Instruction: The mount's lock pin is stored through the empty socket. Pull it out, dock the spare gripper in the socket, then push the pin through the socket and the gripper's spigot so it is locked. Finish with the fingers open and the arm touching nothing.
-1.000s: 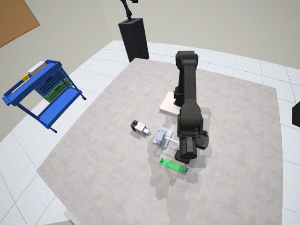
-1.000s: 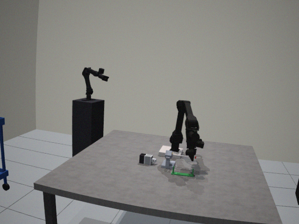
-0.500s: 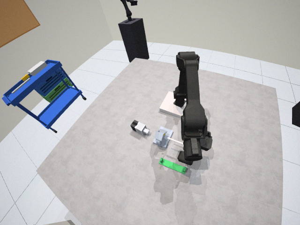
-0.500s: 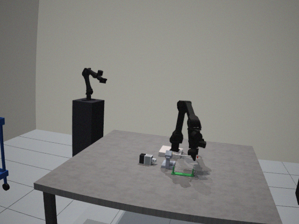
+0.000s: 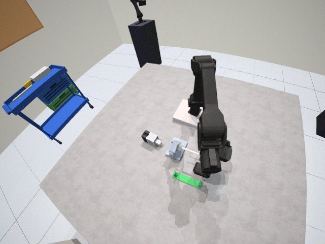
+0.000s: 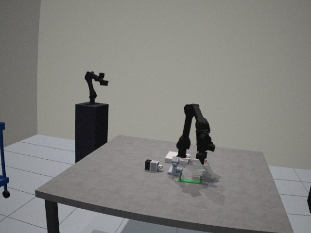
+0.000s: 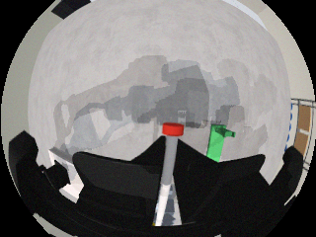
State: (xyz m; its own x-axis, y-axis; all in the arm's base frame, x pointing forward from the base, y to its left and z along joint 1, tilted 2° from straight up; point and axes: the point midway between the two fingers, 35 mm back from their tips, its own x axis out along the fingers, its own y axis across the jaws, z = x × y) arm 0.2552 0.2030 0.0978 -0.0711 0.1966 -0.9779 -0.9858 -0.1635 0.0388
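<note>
My gripper tip is now 110 mm short of the green cradle, 60 mm above it and 50 mm to the left of it. Round my gripper tip: mount: 170 mm to the right, 30 mm below, 20 mm ahead; spare gripper: 310 mm to the right, 60 mm below, 40 mm ahead.
</note>
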